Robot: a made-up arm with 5 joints. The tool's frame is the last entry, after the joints.
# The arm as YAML. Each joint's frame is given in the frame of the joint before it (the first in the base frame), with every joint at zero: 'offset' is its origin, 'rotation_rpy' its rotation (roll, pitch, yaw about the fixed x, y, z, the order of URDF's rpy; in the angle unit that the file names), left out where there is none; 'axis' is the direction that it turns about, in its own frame. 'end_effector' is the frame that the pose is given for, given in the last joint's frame.
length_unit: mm
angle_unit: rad
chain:
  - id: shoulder
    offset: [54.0, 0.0, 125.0]
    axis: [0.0, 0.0, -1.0]
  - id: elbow
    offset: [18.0, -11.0, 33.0]
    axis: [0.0, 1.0, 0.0]
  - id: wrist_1
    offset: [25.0, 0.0, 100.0]
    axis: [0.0, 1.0, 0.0]
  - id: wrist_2
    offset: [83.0, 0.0, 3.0]
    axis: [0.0, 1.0, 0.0]
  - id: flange
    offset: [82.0, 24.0, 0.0]
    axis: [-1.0, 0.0, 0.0]
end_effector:
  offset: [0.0, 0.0, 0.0]
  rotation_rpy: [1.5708, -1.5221, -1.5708]
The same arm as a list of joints. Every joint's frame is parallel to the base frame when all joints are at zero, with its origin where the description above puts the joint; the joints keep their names.
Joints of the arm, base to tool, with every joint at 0 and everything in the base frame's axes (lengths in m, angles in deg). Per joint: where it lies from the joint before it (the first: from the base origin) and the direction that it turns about. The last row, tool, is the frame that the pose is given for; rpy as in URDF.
shoulder: axis -z offset 0.054 0 0.125
elbow: axis +y offset 0.018 -0.011 0.033
wrist_1: axis +y offset 0.025 0 0.1
wrist_2: axis +y offset 0.083 0 0.003
flange: axis -x offset 0.082 0.024 0
tool: offset 0 0 0 rpy 90 -87.21 -90

